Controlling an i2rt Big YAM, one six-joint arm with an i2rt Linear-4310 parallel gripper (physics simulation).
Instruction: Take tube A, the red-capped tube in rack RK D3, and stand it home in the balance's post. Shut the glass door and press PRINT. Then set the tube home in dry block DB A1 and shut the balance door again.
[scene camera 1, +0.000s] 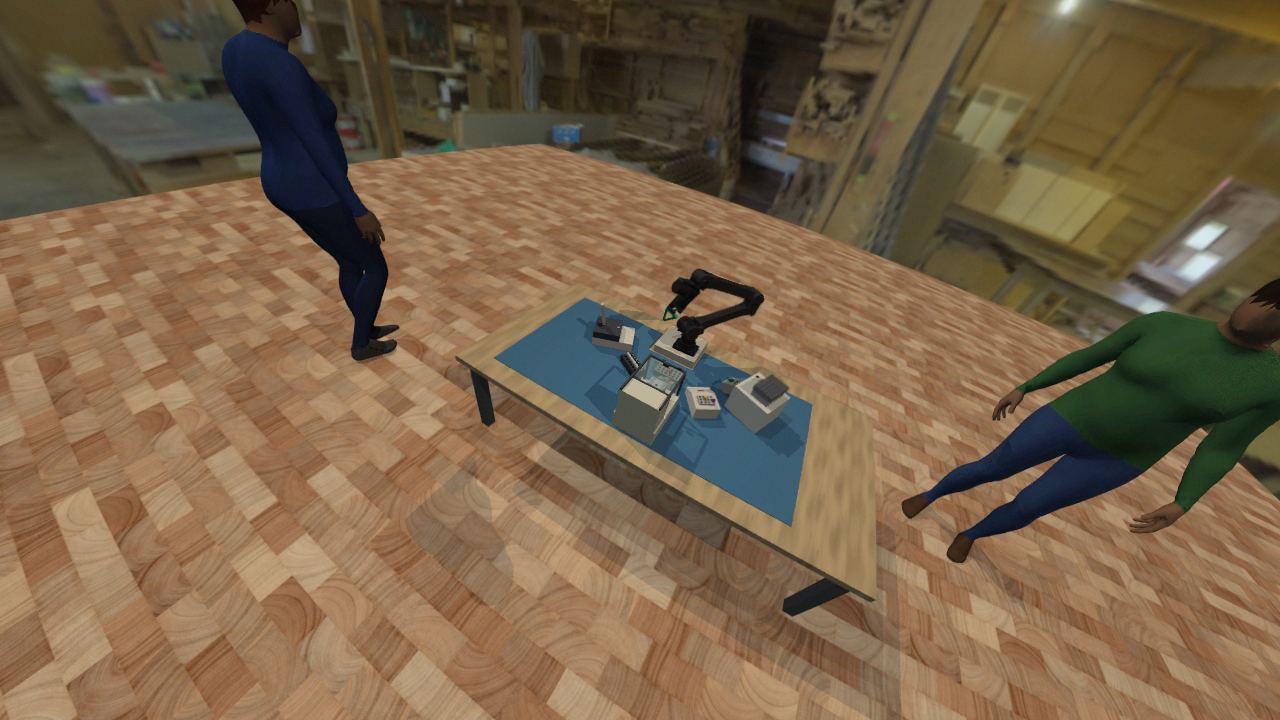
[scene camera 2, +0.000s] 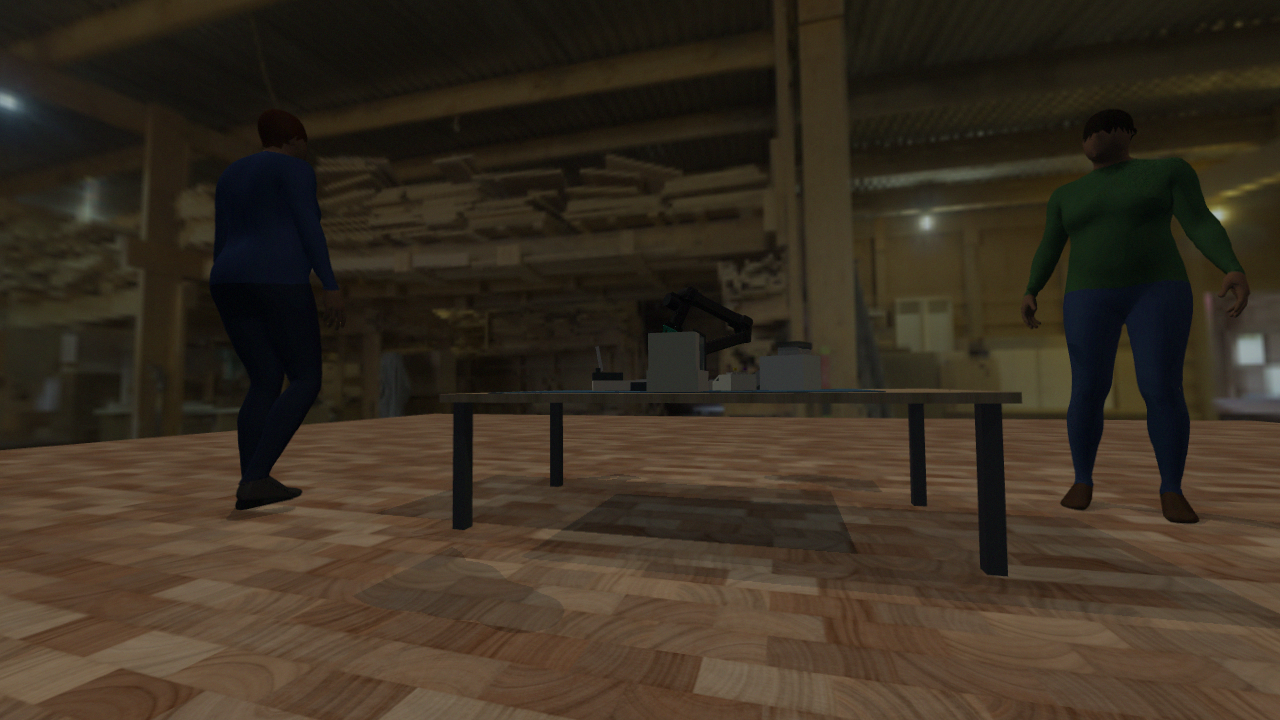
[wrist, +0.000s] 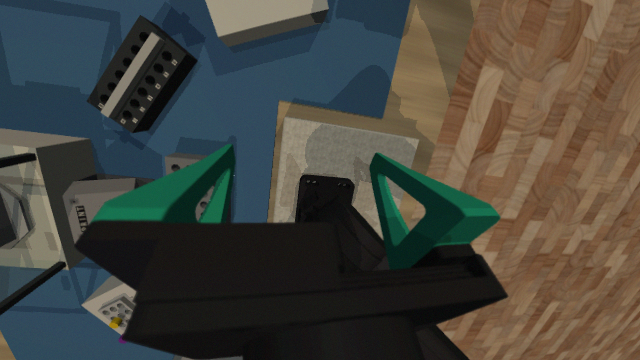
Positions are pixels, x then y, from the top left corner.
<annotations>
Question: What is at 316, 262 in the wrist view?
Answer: The gripper.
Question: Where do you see a balance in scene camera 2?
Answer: At 676, 360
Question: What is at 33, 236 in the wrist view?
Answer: A balance.
</annotations>
